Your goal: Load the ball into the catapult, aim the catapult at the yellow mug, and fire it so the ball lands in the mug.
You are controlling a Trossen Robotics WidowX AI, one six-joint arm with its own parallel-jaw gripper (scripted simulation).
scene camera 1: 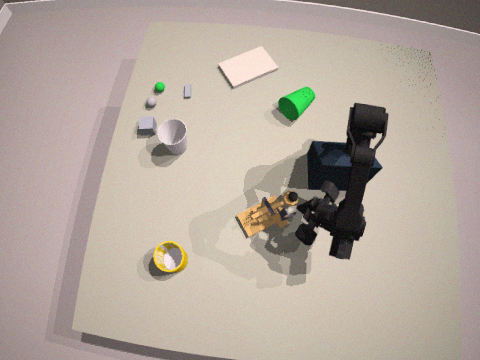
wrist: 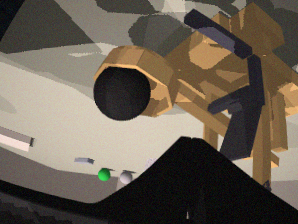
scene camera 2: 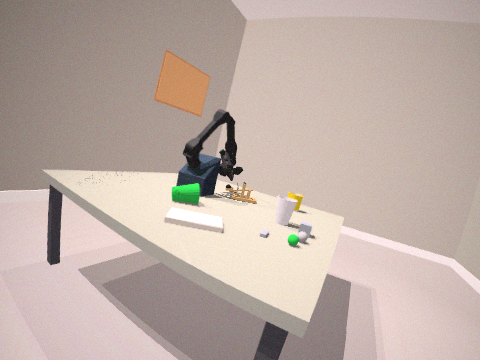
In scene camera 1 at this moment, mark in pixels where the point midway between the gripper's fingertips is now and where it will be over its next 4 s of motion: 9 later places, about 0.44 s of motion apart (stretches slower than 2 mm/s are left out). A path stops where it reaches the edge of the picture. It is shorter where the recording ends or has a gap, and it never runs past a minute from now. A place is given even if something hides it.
The gripper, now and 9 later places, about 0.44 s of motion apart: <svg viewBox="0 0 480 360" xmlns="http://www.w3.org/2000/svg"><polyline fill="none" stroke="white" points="297,207 296,209 295,211 294,213 299,217 307,222 298,234 282,244 262,251 236,249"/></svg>
